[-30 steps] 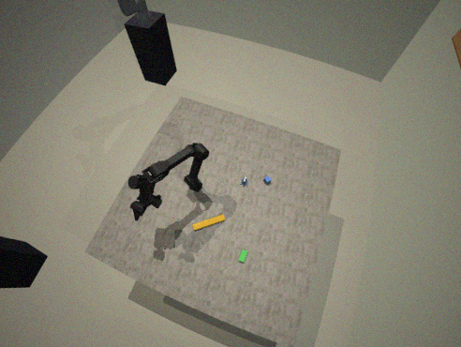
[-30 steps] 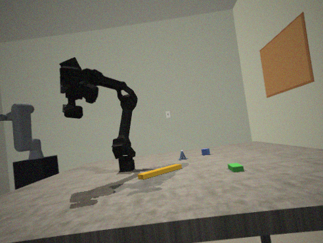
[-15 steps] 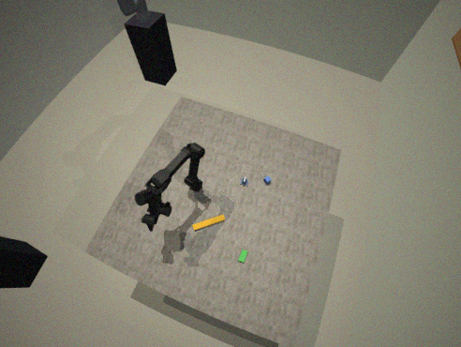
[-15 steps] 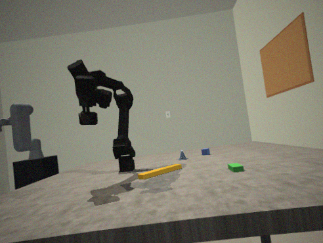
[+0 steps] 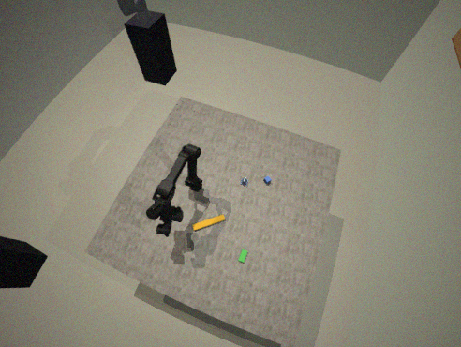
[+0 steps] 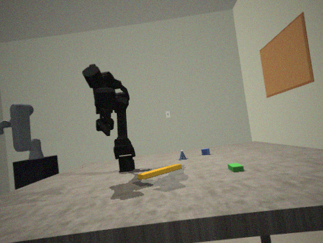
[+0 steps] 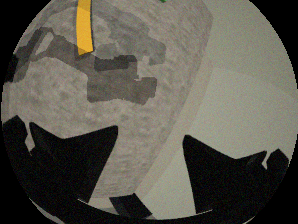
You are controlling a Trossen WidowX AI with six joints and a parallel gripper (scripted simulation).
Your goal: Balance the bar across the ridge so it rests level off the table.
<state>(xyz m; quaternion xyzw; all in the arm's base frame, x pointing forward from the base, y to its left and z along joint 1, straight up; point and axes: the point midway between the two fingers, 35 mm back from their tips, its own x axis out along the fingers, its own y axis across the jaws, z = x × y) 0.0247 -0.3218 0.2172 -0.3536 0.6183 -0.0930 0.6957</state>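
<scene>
My gripper tip is now 140 mm short of the yellow bar, 160 mm to the right of it and 180 mm above it. Also, from my gripper tip: green block (400 mm ahead, 50 mm to the left, 180 mm below); then blue cube (380 mm ahead, 550 mm to the left, 170 mm below).
</scene>
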